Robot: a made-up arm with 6 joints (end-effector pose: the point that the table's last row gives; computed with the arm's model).
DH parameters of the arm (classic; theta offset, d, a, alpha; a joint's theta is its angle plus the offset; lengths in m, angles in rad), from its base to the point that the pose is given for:
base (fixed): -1.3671 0 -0.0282 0
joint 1: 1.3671 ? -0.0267 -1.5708
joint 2: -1.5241 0 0.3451 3.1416
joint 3: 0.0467 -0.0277 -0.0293 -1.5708
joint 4: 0 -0.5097 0.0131 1.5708
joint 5: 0 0.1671 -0.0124 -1.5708
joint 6: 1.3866 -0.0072 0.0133 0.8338
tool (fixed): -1.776 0.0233 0 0
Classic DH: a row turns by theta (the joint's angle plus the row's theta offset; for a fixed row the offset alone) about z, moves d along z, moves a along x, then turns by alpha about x.
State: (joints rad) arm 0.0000 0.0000 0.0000 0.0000 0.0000 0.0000
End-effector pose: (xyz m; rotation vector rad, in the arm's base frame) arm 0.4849 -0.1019 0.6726 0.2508 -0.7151 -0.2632
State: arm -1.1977 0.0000 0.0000 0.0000 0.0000 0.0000
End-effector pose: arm 0.0526 -0.4765 0.6726 -0.2133 -0.7973 -1.3981
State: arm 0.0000 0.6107 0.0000 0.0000 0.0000 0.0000
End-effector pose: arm 0.5838 -0.1019 0.3153 0.1568 -0.1109 -0.3196
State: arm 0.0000 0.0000 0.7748 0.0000 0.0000 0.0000
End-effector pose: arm 0.3483 -0.1019 1.0259 0.3567 -1.4805 -0.1602
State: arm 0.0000 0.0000 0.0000 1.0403 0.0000 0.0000
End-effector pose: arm 0.4849 -0.0069 0.7983 -0.7382 -0.7676 0.1298
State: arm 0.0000 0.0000 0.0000 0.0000 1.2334 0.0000
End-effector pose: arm 0.4840 -0.1019 0.6600 0.4111 -1.9325 -0.0802
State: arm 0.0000 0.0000 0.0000 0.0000 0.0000 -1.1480
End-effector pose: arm 0.4849 -0.1254 0.6702 1.3384 -0.4947 -0.6588
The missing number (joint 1, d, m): 0.3371
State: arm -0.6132 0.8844 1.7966 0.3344 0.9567 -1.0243
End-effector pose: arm 0.3449 -0.3875 0.9619 0.4364 -2.1764 0.5081
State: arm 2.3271 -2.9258 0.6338 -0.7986 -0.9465 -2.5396
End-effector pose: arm 0.5009 -0.3534 -0.0491 -0.3631 -1.1466 -1.5691
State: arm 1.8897 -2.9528 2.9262 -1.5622 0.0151 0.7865
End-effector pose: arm -0.1132 0.2919 -0.3571 0.6993 0.5597 1.0456
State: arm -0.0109 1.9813 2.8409 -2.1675 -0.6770 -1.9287
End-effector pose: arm 0.7479 0.1443 0.4363 -2.1476 -1.9686 -0.2058
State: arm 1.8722 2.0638 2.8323 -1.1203 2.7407 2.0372
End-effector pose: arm -0.1601 0.7706 0.4184 0.2876 -0.3097 -1.2946
